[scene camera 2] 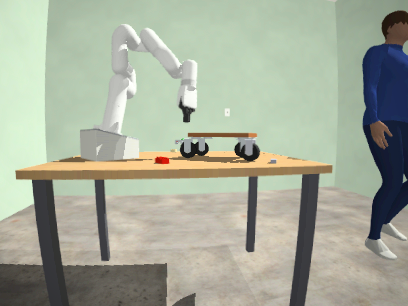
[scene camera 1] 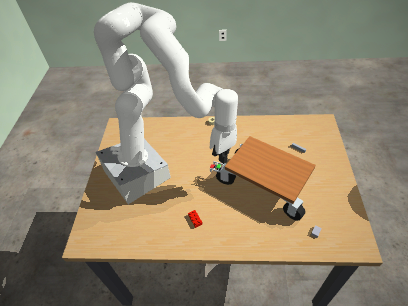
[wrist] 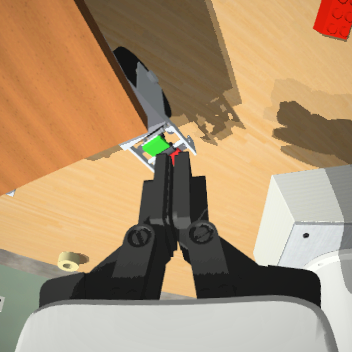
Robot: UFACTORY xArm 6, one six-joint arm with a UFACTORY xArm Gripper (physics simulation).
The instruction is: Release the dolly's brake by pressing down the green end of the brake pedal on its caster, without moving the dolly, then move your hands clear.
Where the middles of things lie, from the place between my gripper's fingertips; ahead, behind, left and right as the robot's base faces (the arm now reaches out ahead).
The dolly (scene camera 1: 276, 171) lies 160 mm ahead of my hand, 120 mm below it and 10 mm to the right of it.
